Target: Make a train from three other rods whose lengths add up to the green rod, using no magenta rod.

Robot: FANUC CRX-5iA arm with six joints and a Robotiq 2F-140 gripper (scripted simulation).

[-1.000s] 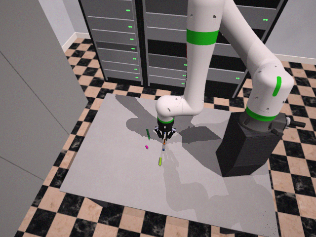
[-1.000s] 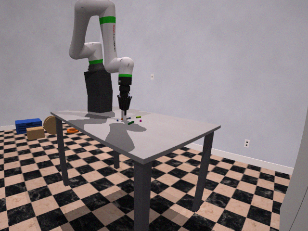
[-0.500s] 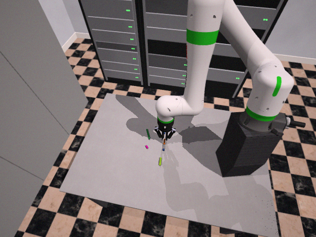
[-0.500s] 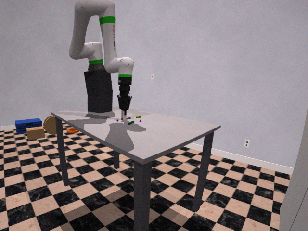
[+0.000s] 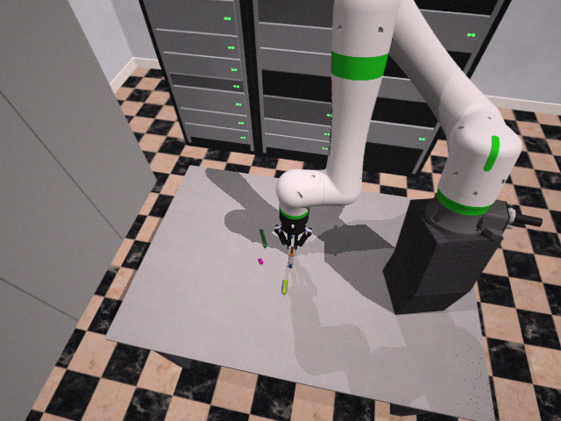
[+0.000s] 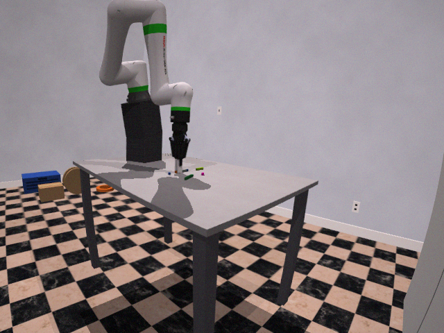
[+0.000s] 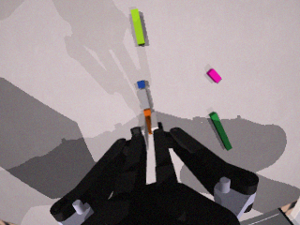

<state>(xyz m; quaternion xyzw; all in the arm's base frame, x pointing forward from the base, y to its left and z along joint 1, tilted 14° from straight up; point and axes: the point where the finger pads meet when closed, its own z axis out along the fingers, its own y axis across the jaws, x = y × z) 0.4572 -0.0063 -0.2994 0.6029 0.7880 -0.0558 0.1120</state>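
Now: the orange rod 3 cm below my hand. From my hand the other things lie so: magenta rod 10 cm ahead, 8 cm to the left, 3 cm below; then grey rod 4 cm to the left, 3 cm below, 1 cm behind; then green rod 13 cm ahead, 3 cm below, 2 cm to the right.
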